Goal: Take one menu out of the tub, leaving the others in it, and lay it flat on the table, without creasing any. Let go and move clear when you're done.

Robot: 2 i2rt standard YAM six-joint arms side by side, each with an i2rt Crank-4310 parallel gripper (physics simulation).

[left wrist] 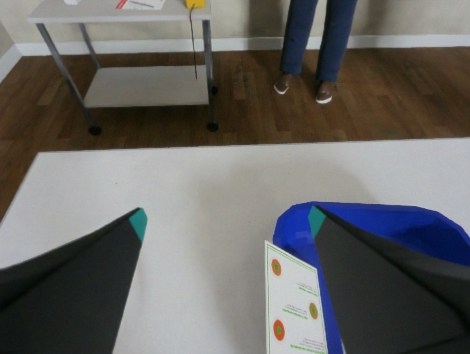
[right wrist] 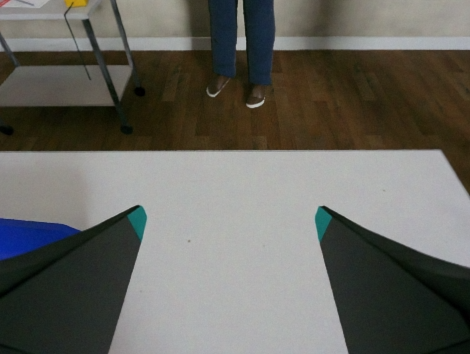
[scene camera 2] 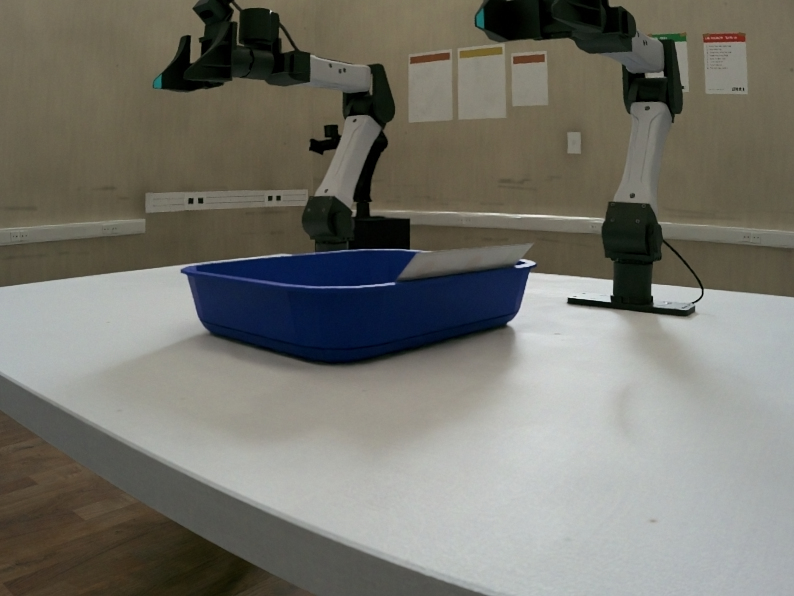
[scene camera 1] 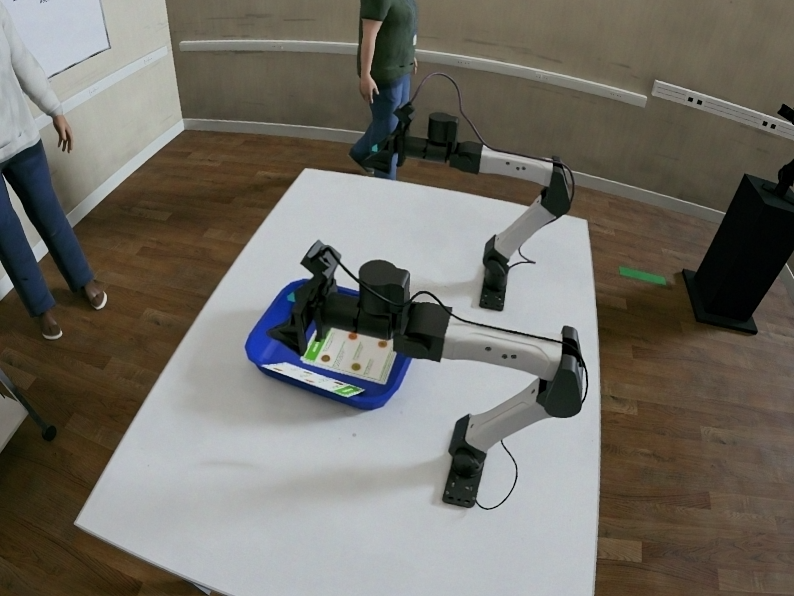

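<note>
A blue tub (scene camera 1: 378,399) (scene camera 2: 359,320) (left wrist: 295,225) (right wrist: 30,237) stands on the white table. One white menu (scene camera 1: 314,378) (scene camera 2: 464,261) (left wrist: 295,310) leans along the tub's lower wall in scene camera 1, its edge rising above the rim. Another menu (scene camera 1: 359,356) with a green header lies inside, partly hidden by the left arm; whether more lie beneath it cannot be told. My left gripper (scene camera 1: 282,315) (left wrist: 228,210) is open and empty, high above the tub. My right gripper (scene camera 1: 373,157) (right wrist: 230,210) is open and empty, above the table's far side in scene camera 1.
The white table (scene camera 1: 192,474) (scene camera 2: 577,449) bears both arm bases on the right in scene camera 1. A person (scene camera 1: 32,192) stands beyond its left edge and another person (scene camera 1: 391,64) beyond its far edge. A wheeled cart (left wrist: 120,19) stands past the table in the left wrist view.
</note>
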